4 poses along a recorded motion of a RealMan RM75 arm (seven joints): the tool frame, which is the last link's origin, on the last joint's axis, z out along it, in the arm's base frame.
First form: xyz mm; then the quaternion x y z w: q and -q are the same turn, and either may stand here.
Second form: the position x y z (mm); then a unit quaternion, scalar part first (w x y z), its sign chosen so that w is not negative. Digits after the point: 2 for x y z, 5 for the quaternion.
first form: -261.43, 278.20, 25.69, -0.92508, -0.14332, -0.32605, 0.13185
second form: -261.43, 278.20, 25.69, 0.13185, -0.92508, -0.14332, -0.32605
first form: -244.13, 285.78, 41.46, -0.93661, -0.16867, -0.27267, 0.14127
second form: -244.13, 285.78, 41.46, 0.14127, -0.93661, -0.16867, -0.27267
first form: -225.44, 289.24, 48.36, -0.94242, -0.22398, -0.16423, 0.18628
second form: -225.44, 289.24, 48.36, 0.18628, -0.94242, -0.22398, -0.16423
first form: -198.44, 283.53, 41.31, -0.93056, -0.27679, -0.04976, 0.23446
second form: -198.44, 283.53, 41.31, 0.23446, -0.93056, -0.27679, -0.04976
